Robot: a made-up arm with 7 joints.
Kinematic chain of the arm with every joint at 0, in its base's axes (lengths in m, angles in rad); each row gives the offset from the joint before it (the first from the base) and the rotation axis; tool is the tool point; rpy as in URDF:
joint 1: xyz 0 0 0.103 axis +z
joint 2: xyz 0 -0.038 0.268 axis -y
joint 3: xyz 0 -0.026 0.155 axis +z
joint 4: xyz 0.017 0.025 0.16 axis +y
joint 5: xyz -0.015 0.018 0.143 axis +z
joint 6: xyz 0 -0.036 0.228 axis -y
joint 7: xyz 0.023 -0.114 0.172 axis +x
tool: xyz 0 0 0 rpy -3.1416 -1.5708 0
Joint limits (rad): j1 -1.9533..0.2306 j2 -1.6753..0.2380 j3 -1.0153..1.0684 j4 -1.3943..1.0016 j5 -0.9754..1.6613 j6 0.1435..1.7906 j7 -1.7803..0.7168
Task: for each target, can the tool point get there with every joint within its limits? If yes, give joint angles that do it. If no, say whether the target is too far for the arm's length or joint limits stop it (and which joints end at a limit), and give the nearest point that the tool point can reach.
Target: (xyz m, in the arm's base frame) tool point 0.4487 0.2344 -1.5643
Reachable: no: too far | nearest point 0.4257 0.0912 -0.2258 | short by 1.346 m
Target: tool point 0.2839 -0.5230 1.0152
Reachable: yes | joints -0.8977 -0.7517 0.4344 0.2058 -0.7250 0.4689 -0.2448
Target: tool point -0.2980 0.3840 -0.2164
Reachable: no: joint limits stop it (at a limit: joint 2, joint 4) | nearest point -0.2756 0.3551 0.4138 | short by 0.631 m
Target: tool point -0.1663 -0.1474 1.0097
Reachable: yes | joints -1.2118 -0.8902 -0.0321 -1.1979 0.6620 1.0160 -1.3443
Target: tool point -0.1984 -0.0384 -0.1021
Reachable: no: joint limits stop it (at a limit: joint 1, joint 2, joint 4, joint 5, joint 6) | nearest point -0.2711 -0.2534 -0.0701 | short by 0.229 m
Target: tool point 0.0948 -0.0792 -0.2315
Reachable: no: joint limits stop it (at a limit: joint 2, joint 4, joint 5) | nearest point 0.2692 -0.2249 -0.1065 | short by 0.259 m
